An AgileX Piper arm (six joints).
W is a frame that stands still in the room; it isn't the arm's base.
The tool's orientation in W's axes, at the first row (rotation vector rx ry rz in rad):
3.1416 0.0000 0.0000
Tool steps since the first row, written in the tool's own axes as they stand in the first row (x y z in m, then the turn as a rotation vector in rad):
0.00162 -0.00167 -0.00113 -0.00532 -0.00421 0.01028
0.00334 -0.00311 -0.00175 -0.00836 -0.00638 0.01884
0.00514 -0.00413 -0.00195 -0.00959 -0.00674 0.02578
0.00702 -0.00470 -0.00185 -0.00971 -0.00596 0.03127
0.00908 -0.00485 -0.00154 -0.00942 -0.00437 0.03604
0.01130 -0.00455 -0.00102 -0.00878 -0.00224 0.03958
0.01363 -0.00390 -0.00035 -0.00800 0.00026 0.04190
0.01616 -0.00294 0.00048 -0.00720 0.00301 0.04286
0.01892 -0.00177 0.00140 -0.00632 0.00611 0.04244
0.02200 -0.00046 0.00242 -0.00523 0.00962 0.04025
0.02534 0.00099 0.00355 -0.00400 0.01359 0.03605
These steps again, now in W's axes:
0.00162 0.00167 0.00113 -0.00532 0.00421 -0.01028
0.00334 0.00311 0.00175 -0.00836 0.00638 -0.01884
0.00514 0.00413 0.00195 -0.00959 0.00674 -0.02578
0.00702 0.00470 0.00185 -0.00971 0.00596 -0.03127
0.00908 0.00485 0.00154 -0.00942 0.00437 -0.03604
0.01130 0.00455 0.00102 -0.00878 0.00224 -0.03958
0.01363 0.00390 0.00035 -0.00800 -0.00026 -0.04190
0.01616 0.00294 -0.00048 -0.00720 -0.00301 -0.04286
0.01892 0.00177 -0.00140 -0.00632 -0.00611 -0.04244
0.02200 0.00046 -0.00242 -0.00523 -0.00962 -0.04025
0.02534 -0.00099 -0.00355 -0.00400 -0.01359 -0.03605

